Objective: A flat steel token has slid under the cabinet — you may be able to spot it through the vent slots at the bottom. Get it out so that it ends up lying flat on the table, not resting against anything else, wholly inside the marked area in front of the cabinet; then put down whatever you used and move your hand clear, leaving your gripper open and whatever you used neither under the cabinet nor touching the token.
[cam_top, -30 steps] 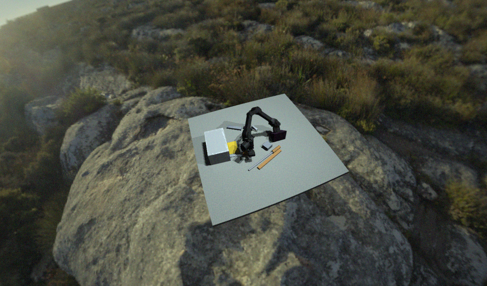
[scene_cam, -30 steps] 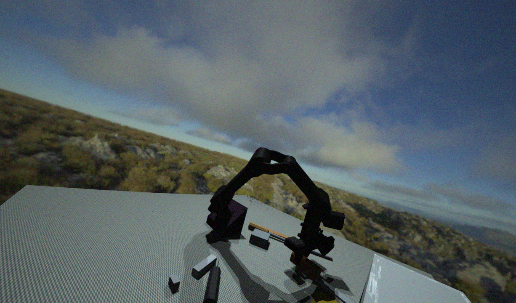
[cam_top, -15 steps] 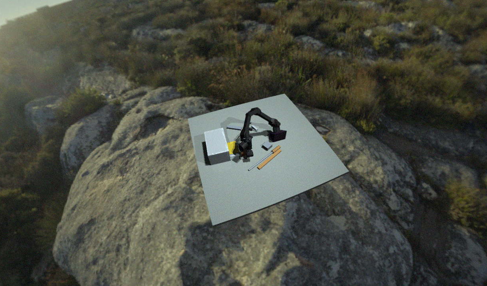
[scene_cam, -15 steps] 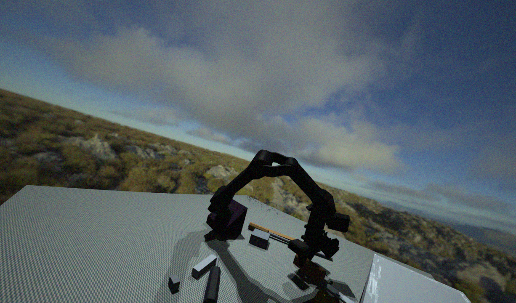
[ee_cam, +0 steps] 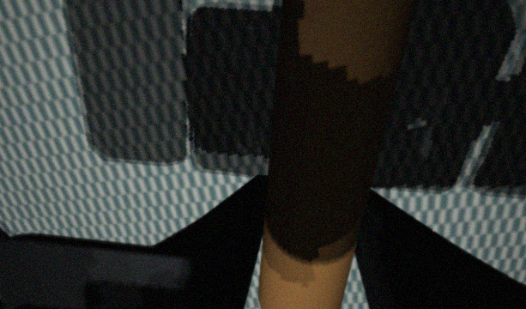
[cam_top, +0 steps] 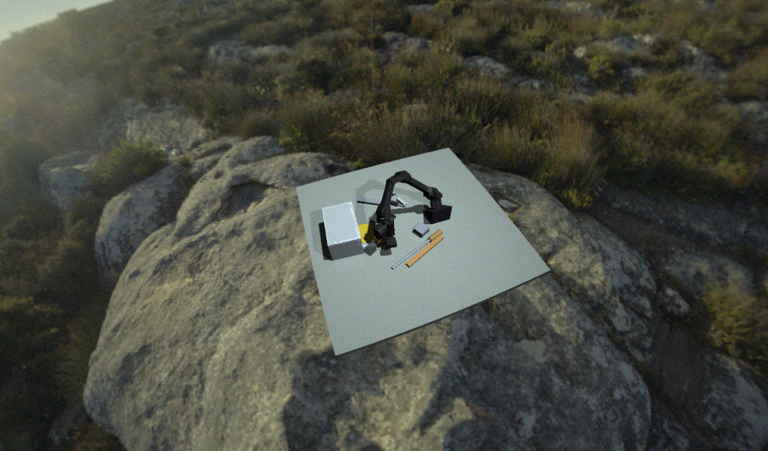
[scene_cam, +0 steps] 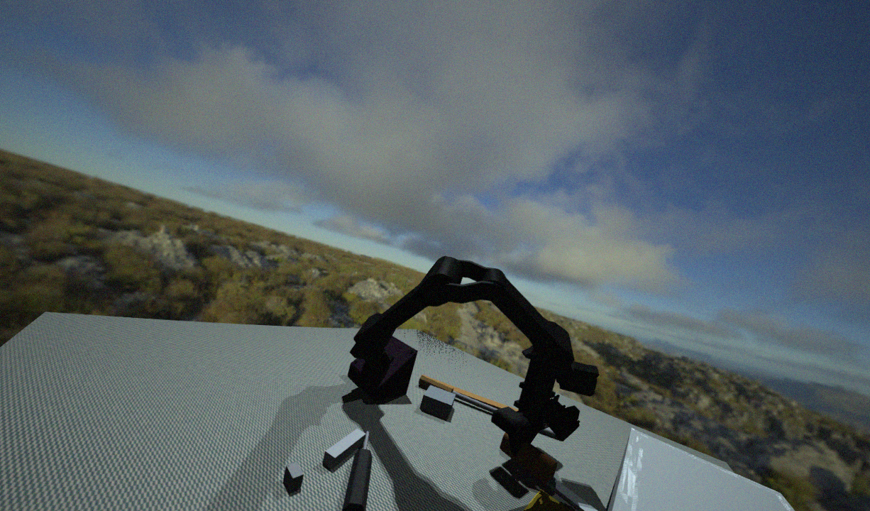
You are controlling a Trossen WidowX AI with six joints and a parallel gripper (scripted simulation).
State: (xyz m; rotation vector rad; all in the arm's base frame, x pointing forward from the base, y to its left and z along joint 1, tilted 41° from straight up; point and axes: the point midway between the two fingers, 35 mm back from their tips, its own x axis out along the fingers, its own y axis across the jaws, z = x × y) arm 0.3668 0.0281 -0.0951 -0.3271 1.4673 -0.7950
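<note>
The grey block lies 21 cm behind my gripper tip and 1 cm above it. The rest, counted from my gripper tip: grey bar: 21 cm behind, 28 cm to the right; then small grey cube: 20 cm behind, 37 cm to the right; then wooden stick: 17 cm behind, 14 cm to the left.
</note>
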